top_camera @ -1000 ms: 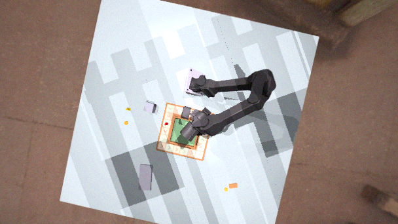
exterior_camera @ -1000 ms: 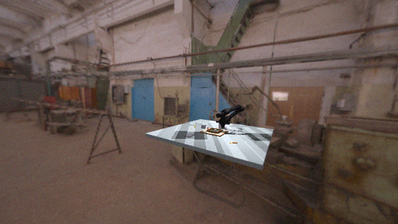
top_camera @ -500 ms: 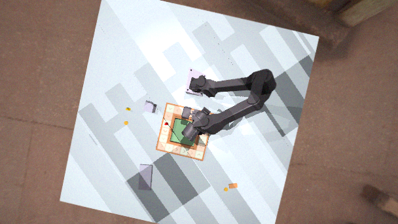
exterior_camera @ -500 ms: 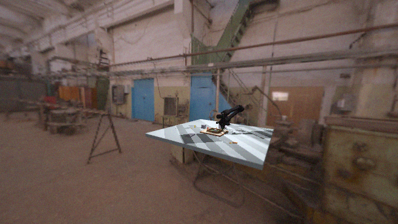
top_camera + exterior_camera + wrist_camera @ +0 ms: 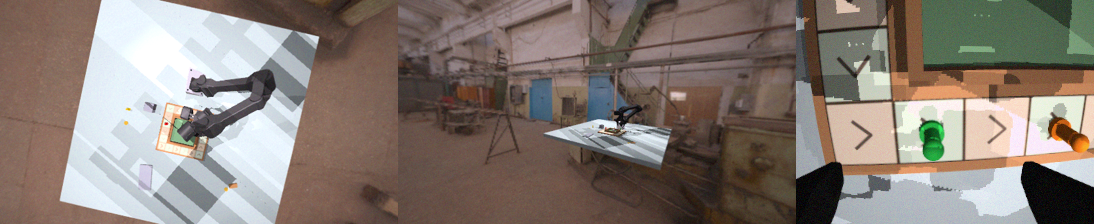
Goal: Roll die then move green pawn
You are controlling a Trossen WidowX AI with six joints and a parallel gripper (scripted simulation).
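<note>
My gripper tip is 4 cm above the green pawn. The rest, counted from my gripper tip: orange pawn 9 cm to the right, 4 cm below; then green tray 11 cm ahead, 6 cm to the right, 6 cm below; then grey die 11 cm ahead, 5 cm to the right, 4 cm below.
</note>
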